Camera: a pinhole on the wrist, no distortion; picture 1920 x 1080 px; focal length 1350.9 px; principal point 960.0 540.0 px. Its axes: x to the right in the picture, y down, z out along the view. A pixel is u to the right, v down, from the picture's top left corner.
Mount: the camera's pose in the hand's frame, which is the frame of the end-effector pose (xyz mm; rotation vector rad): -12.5 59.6 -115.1 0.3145 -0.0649 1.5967
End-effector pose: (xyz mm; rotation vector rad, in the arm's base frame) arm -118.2 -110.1 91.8 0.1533 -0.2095 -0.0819
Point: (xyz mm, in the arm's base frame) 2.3 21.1 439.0
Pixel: 1736 86
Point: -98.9 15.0 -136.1
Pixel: behind the camera
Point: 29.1 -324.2 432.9
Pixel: 702 110
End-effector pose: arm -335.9 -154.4 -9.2 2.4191 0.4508 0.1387
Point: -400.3 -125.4 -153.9
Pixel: 144 986
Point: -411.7 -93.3 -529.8
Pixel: 149 845
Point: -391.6 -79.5 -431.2
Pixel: 104 794
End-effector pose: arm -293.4 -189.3 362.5 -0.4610 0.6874 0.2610
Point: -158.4 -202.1 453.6
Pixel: 529 512
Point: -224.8 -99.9 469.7
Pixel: 1079 757
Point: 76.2 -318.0 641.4
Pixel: 242 533
